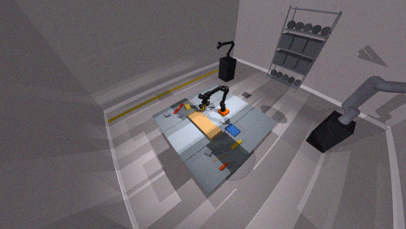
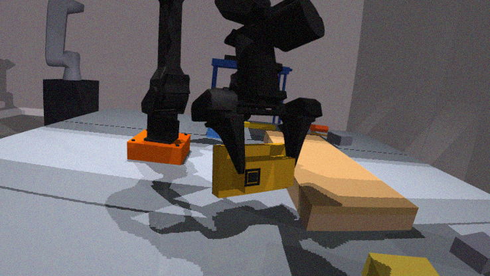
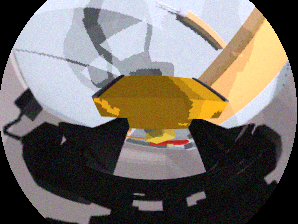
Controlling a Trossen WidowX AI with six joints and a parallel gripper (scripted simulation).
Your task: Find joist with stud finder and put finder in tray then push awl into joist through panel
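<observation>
The yellow stud finder is 20 mm behind my gripper tip. Round my gripper tip: awl: 130 mm to the left, 70 mm below, 30 mm behind; green square light: 20 mm to the right, 20 mm behind; yellow block: 170 mm to the right, 140 mm ahead, 60 mm below.
</observation>
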